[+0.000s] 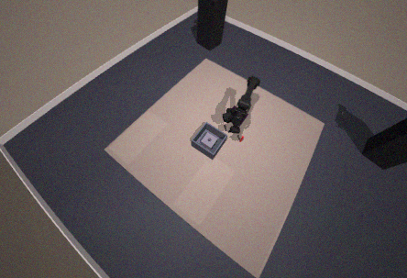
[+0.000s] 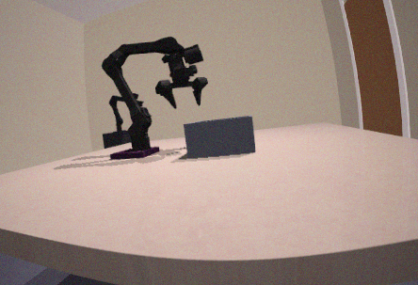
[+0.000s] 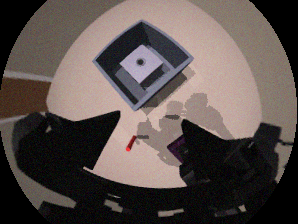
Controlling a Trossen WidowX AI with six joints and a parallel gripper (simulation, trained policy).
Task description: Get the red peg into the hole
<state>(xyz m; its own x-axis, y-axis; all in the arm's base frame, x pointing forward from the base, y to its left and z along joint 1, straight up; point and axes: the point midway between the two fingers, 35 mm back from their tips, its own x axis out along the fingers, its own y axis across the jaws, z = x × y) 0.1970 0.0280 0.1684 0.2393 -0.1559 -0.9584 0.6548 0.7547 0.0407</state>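
Right now the red peg is 120 mm to the left of my gripper tip, 110 mm below it and 60 mm behind it. From my gripper tip the other things lie so: grey-blue box (130 mm below, 130 mm ahead, 50 mm to the right).
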